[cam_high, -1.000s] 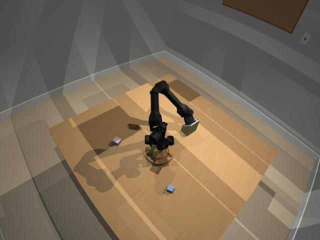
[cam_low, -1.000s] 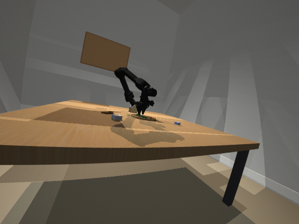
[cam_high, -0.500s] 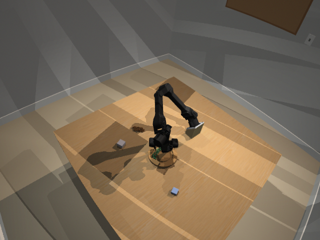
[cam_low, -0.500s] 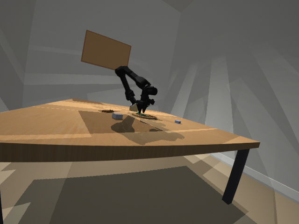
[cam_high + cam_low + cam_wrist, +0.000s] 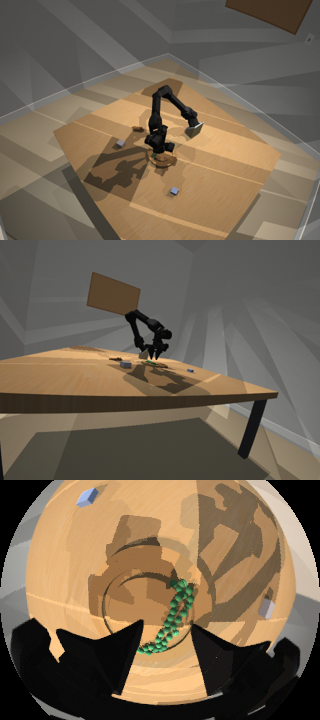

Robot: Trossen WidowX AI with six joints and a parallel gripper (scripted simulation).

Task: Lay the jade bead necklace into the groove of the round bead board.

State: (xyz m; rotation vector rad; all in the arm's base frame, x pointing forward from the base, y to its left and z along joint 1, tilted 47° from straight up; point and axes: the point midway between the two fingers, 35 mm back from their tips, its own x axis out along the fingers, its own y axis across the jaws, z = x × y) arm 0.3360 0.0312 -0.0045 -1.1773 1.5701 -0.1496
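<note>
My gripper tip is 30 mm past the round wooden bead board, 20 mm to the right of it and 30 mm above it. From my gripper tip the other things lie so: blue block (70 mm ahead, 280 mm to the left, 30 mm below); pale grey block (180 mm ahead, 200 mm to the right, 30 mm below).
</note>
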